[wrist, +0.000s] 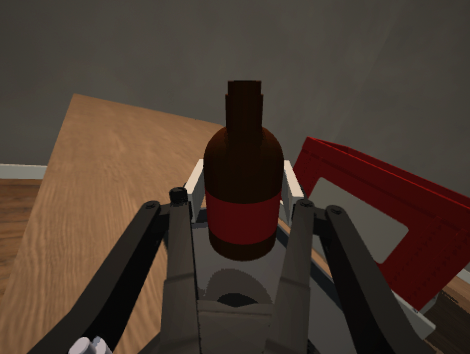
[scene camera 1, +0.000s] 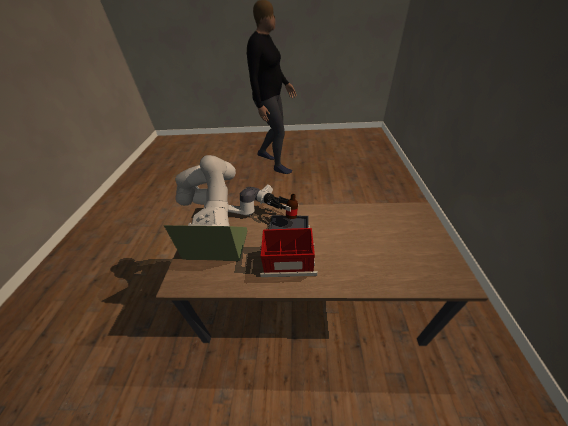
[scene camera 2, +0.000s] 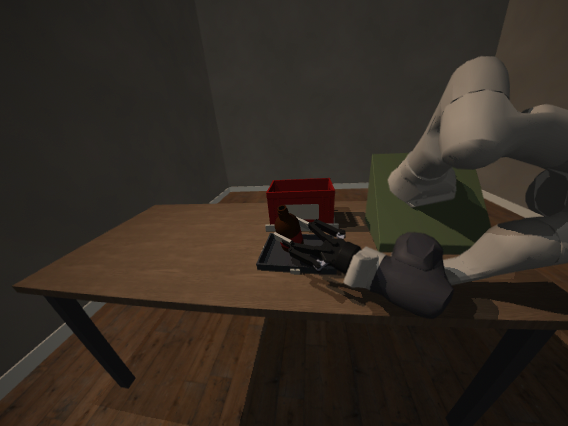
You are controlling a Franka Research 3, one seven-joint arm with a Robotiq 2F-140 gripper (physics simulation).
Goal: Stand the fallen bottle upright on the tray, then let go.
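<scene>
The brown bottle with a red label [scene camera 1: 292, 206] [scene camera 2: 287, 227] [wrist: 243, 167] is between the fingers of my gripper [scene camera 2: 291, 233] [wrist: 243, 171], which is shut on its body from the side. The bottle's neck points up. It looks nearly upright in scene camera 1 and leans a little to the left in scene camera 2. Its base is over the dark tray [scene camera 1: 302, 224] [scene camera 2: 280, 267] [wrist: 205, 262]. In the wrist view a shadow lies on the tray below the base, and the base looks slightly above the tray floor; the exact gap is hard to tell.
A red crate [scene camera 1: 270, 264] [scene camera 2: 276, 201] [wrist: 430, 215] stands beside the tray on the wooden table [scene camera 1: 380, 240] [scene camera 2: 200, 250] [wrist: 100, 165]. A green slanted board [scene camera 1: 205, 242] [scene camera 2: 385, 215] is by the arm's base. A person [scene camera 1: 265, 65] stands beyond the table.
</scene>
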